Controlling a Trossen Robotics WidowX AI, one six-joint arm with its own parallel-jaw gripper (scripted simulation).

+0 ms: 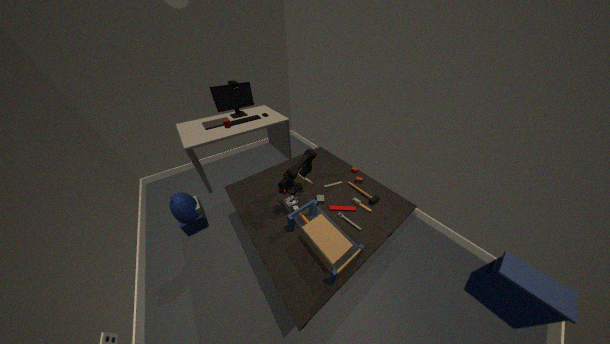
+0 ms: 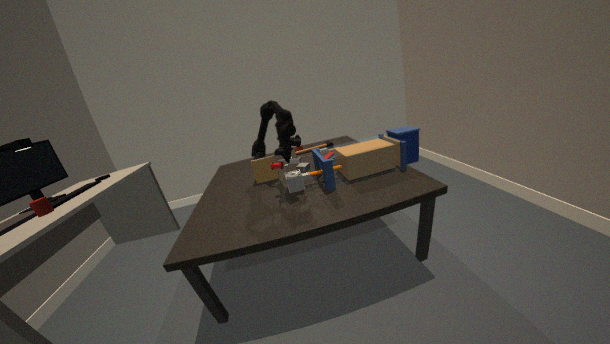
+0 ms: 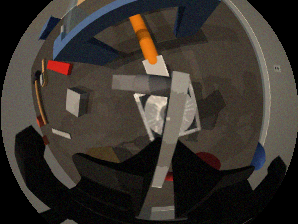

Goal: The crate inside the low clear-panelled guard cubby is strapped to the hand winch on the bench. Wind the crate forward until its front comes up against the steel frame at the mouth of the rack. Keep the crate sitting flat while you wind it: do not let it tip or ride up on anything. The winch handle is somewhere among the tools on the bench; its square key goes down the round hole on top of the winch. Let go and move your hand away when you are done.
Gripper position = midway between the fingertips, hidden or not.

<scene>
In view: the gripper (image 3: 166, 142), a winch handle (image 3: 175, 86) and a grey hand winch (image 3: 152, 108).
</scene>
